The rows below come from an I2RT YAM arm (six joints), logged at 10 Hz.
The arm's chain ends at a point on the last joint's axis. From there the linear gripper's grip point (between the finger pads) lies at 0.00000 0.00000 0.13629 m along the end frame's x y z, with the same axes.
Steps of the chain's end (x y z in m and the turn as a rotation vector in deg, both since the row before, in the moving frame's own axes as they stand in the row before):
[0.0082 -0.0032 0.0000 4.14 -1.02 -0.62]
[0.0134 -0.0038 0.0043 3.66 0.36 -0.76]
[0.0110 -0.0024 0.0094 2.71 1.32 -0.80]
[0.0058 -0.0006 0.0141 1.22 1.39 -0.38]
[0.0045 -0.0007 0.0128 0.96 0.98 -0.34]
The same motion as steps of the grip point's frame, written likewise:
[0.0057 -0.0130 -0.0004 4.14 -1.02 -0.62]
[0.0142 -0.0125 0.0040 3.66 0.36 -0.76]
[0.0141 -0.0089 0.0092 2.71 1.32 -0.80]
[0.0091 -0.0035 0.0140 1.22 1.39 -0.38]
[0.0068 -0.0030 0.0128 0.96 0.98 -0.34]

